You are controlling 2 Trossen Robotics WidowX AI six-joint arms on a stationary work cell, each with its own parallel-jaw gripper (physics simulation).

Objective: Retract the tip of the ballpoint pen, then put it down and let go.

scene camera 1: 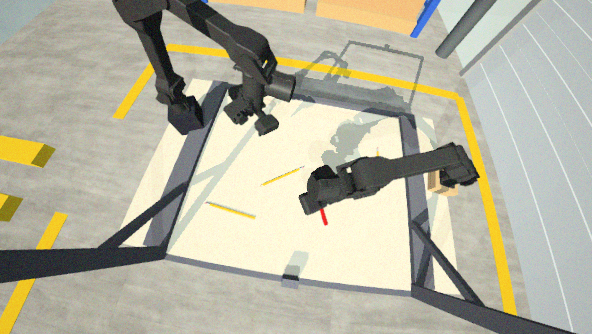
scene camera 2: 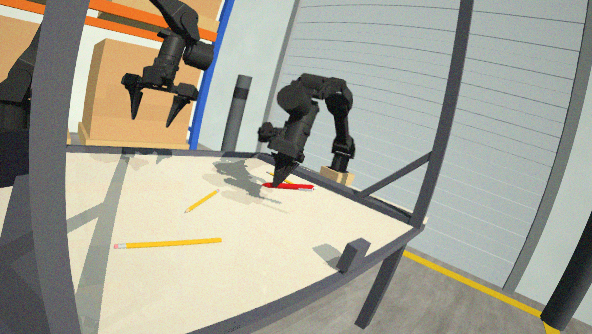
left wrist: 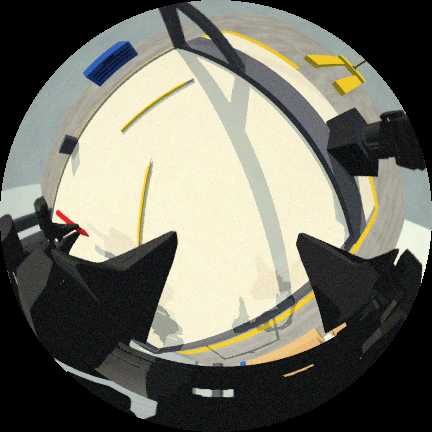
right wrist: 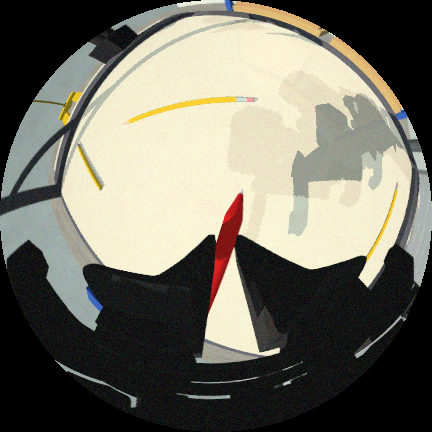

Scene:
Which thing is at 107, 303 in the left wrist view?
My left gripper.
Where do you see a dark frame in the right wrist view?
113, 61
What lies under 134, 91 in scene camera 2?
My left gripper.

